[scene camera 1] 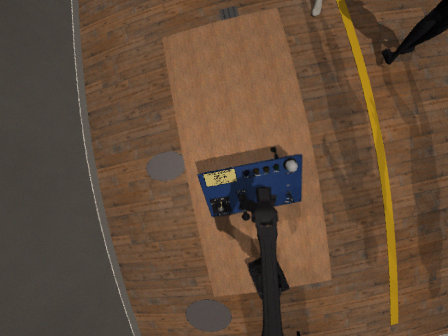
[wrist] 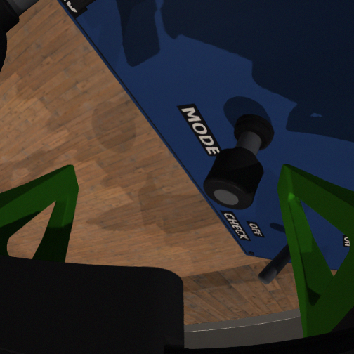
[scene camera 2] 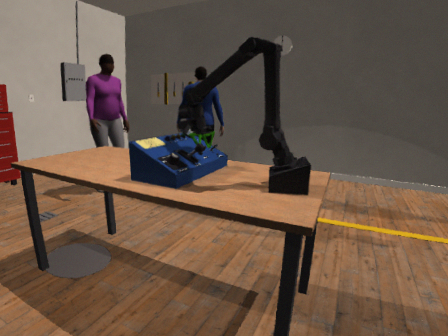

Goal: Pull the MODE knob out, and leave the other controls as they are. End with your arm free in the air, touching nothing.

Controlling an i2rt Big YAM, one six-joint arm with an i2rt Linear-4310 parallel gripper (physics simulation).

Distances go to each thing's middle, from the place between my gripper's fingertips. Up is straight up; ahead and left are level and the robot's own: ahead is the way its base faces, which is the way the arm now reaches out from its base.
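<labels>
With the mode knob (wrist: 232,180), my hand's 3 cm short of it and 2 cm to the left of it, and it's 2 cm above it too. There's also the blue control panel (scene camera 1: 284,175), and that one's 11 cm ahead of my hand, 5 cm to the left and 3 cm below.
</labels>
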